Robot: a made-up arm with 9 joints.
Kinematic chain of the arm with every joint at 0, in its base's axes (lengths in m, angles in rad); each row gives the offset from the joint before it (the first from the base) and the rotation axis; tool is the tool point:
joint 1: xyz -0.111 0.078 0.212 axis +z
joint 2: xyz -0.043 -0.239 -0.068 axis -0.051 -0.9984 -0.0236
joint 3: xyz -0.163 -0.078 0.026 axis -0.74 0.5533 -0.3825
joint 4: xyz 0.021 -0.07 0.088 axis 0.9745 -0.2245 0
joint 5: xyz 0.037 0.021 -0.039 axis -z
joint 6: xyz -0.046 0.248 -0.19 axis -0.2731 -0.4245 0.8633
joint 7: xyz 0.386 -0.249 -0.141 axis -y
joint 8: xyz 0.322 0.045 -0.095 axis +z
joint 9: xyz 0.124 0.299 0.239 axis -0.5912 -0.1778 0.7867
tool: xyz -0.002 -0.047 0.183
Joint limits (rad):
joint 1: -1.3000..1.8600
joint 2: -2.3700..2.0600
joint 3: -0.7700..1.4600
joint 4: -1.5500..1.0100
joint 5: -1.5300..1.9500
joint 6: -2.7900..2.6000
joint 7: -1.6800..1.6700
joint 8: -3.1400..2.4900
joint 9: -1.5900..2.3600
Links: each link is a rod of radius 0.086 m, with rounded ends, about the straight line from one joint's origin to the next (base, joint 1, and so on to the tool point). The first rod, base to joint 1, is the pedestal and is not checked.
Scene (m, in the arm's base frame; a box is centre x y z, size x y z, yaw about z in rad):
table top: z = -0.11
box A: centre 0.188 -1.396 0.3 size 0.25 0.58 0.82 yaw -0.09
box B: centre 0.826 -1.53 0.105 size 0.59 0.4 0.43 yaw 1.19
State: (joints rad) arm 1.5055 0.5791 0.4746 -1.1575 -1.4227 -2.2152 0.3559 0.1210 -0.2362
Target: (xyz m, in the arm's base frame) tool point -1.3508 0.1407 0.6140
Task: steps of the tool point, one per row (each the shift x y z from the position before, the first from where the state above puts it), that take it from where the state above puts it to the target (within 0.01 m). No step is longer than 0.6 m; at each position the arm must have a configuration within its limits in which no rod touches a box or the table.
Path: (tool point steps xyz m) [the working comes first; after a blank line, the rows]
Joints at the target: -0.1385 0.9360 0.9516 -1.5500 -0.9810 -2.7900 -0.3273 -0.4071 -0.1910
Straight joint move there: touches box A.

1: -0.0061 -0.1481 0.1672
2: -0.0721 -0.0777 0.2030
3: -0.1078 0.0194 0.2005
4: -0.1079 0.1100 0.1591
5: -0.3629 -0.3102 0.0314
6: -0.4824 -0.1303 -0.0412
7: -0.5031 0.0991 -0.1219
8: -0.4028 0.3213 -0.2009
9: -0.1940 0.4716 -0.2673

